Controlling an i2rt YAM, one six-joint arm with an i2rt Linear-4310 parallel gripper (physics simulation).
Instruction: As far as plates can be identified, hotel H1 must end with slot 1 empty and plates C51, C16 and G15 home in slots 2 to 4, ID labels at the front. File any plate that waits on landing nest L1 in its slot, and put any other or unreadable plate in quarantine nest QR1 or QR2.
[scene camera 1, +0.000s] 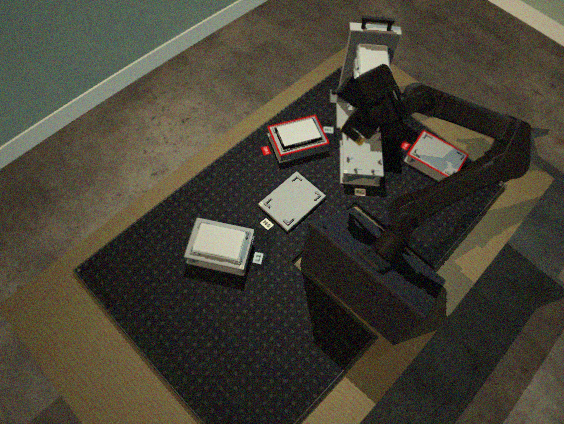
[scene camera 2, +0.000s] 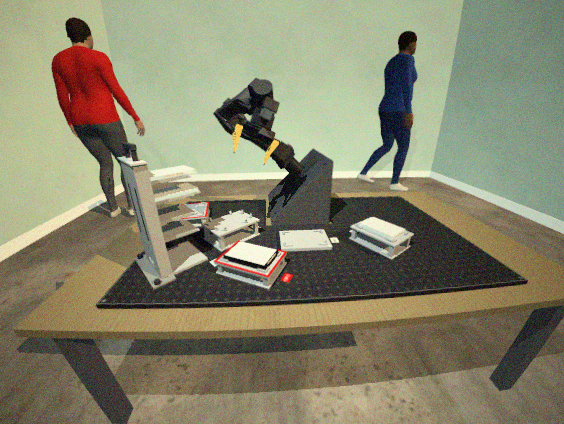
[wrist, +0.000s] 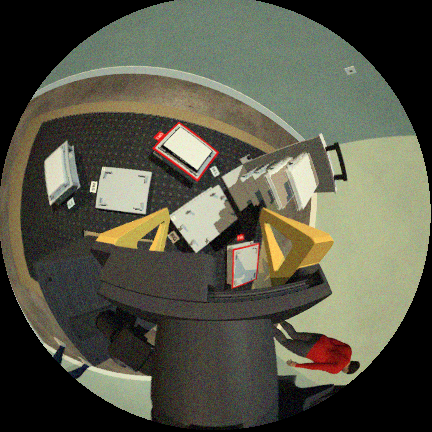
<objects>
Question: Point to a flat grey nest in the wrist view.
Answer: At 121, 189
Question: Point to the gripper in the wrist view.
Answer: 214, 212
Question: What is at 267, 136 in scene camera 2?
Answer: The gripper.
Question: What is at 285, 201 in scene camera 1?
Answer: A flat grey nest.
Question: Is the gripper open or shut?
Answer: Open.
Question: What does the gripper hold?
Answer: Nothing.
</objects>
